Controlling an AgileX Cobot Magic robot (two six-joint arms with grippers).
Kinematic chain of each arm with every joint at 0, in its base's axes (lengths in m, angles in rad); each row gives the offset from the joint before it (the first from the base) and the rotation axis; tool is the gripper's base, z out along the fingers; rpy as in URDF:
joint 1: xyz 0 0 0.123 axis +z
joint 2: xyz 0 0 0 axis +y
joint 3: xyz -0.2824 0 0.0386 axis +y
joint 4: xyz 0.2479 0 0.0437 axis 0.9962 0 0.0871
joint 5: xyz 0 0 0 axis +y
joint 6: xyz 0.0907 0 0.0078 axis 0.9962 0 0.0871
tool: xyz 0 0 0 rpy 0 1.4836 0
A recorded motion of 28 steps. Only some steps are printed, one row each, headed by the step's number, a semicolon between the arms.
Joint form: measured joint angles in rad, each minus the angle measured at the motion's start. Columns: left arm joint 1, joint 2, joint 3, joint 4, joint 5, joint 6; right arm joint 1, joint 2, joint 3, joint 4, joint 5, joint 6.
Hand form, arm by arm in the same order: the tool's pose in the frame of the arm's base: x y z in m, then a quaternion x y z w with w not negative. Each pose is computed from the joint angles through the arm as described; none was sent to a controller.
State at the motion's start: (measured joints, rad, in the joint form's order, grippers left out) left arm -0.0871 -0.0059 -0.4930 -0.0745 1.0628 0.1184; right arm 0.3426 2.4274 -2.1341 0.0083 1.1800 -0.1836
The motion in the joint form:
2: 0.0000 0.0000 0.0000 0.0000 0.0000 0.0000; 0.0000 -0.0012 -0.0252 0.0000 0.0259 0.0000
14: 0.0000 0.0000 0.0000 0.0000 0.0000 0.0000; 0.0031 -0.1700 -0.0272 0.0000 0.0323 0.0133
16: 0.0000 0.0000 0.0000 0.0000 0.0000 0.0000; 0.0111 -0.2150 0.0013 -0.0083 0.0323 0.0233
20: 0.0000 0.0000 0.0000 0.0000 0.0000 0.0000; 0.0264 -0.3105 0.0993 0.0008 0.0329 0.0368
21: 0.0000 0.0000 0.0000 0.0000 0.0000 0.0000; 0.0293 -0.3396 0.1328 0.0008 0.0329 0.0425
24: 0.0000 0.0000 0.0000 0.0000 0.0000 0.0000; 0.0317 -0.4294 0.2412 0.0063 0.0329 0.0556
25: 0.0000 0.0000 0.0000 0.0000 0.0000 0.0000; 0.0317 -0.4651 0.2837 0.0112 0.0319 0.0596
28: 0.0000 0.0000 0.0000 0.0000 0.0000 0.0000; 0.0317 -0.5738 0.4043 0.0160 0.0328 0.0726
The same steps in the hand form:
2: -0.0056 -0.0055 0.2752 0.08899 0.84882 -0.02907 0.52032; 0.4761 0.1706 0.1664 -0.25788 0.96173 0.01133 0.09185
14: -0.0056 -0.0055 0.2752 0.08899 0.84882 -0.02907 0.52032; 0.4616 0.1670 0.2511 -0.25052 0.95235 0.01930 0.17288
16: -0.0056 -0.0055 0.2752 0.08899 0.84882 -0.02907 0.52032; 0.4531 0.1673 0.2649 -0.24993 0.95100 0.01757 0.18118
20: -0.0056 -0.0055 0.2752 0.08899 0.84882 -0.02907 0.52032; 0.4311 0.1675 0.2824 -0.25009 0.95124 0.02446 0.17889
21: -0.0056 -0.0055 0.2752 0.08899 0.84882 -0.02907 0.52032; 0.4243 0.1663 0.2862 -0.24885 0.95197 0.02498 0.17663
24: -0.0056 -0.0055 0.2752 0.08899 0.84882 -0.02907 0.52032; 0.4030 0.1597 0.2956 -0.24361 0.95498 0.02790 0.16701
25: -0.0056 -0.0055 0.2752 0.08899 0.84882 -0.02907 0.52032; 0.3944 0.1567 0.2990 -0.24133 0.95604 0.03026 0.16382
28: -0.0056 -0.0055 0.2752 0.08899 0.84882 -0.02907 0.52032; 0.3677 0.1467 0.3098 -0.23485 0.95870 0.03281 0.15705

